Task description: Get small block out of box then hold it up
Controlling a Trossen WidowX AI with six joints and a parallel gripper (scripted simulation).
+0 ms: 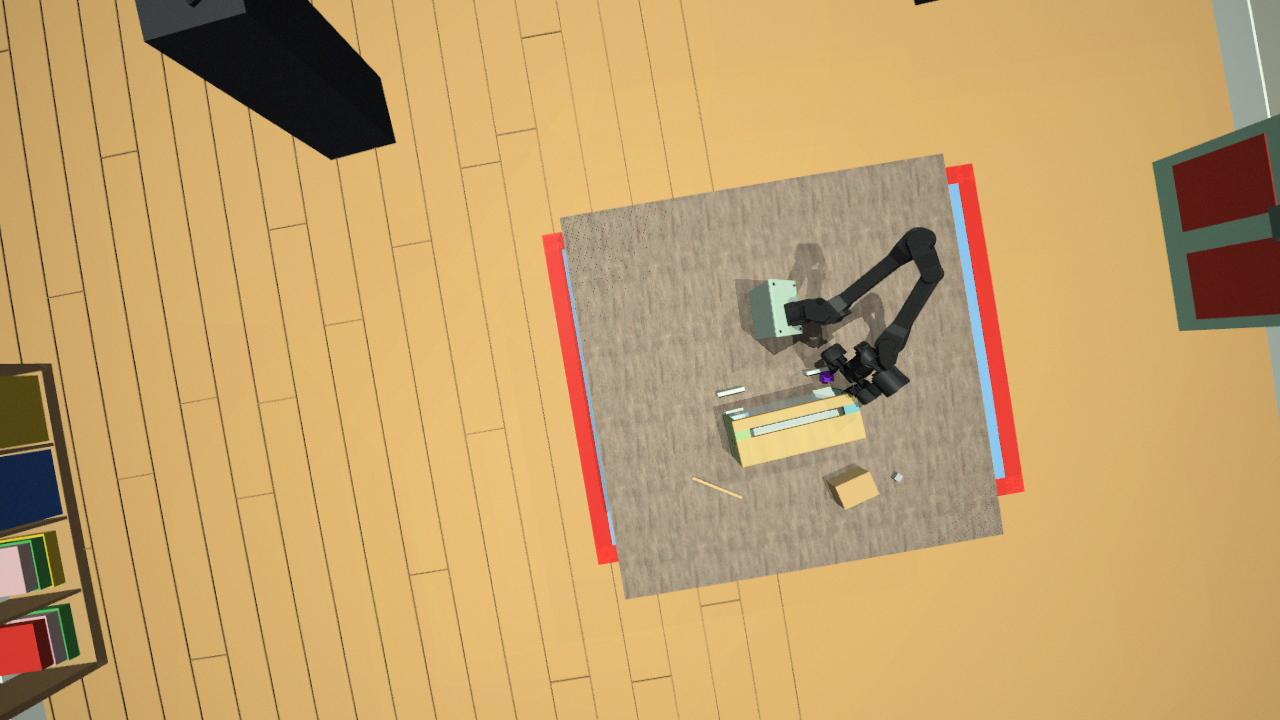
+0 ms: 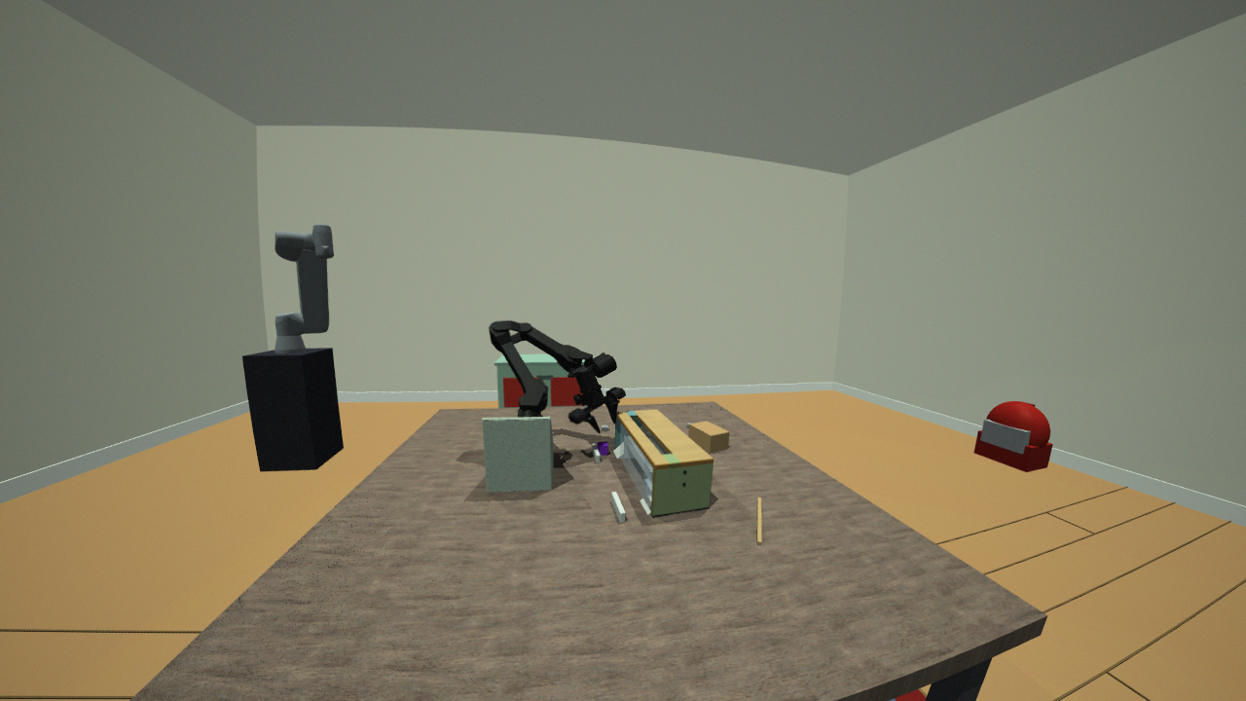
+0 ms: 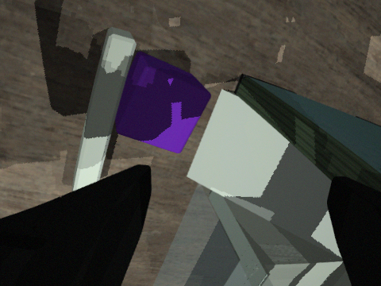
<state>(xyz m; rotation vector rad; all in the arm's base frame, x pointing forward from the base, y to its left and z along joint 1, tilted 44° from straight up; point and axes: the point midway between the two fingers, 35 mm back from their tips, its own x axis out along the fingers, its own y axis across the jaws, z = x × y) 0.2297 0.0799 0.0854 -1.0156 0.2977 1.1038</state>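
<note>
My gripper tip is 10 mm past the small purple block and 70 mm above it. From my gripper tip the other things lie so: clear-fronted box: 60 mm ahead, 170 mm to the right, 20 mm below; thin wooden stick: 260 mm ahead, 440 mm to the right, 80 mm below; tan box: 360 mm ahead, 10 mm to the right, 50 mm below.
</note>
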